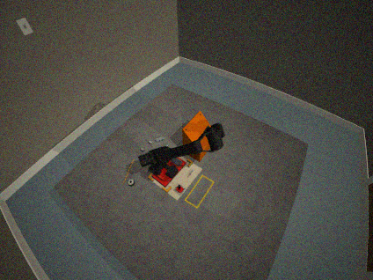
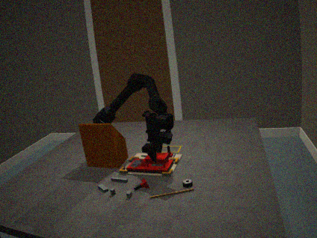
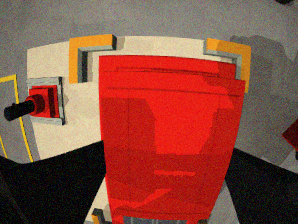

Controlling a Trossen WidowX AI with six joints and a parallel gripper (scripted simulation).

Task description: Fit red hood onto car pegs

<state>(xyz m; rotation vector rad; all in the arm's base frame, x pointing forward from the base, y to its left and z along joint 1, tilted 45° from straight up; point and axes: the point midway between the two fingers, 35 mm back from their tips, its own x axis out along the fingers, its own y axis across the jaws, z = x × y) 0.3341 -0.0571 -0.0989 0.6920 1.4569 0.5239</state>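
Now: the red hood 10 mm above my gripper tip. Also, from my gripper tip: black wheel 150 mm ahead, 140 mm to the right, 40 mm below; cream jig 40 mm behind, 40 mm to the left, 40 mm below.
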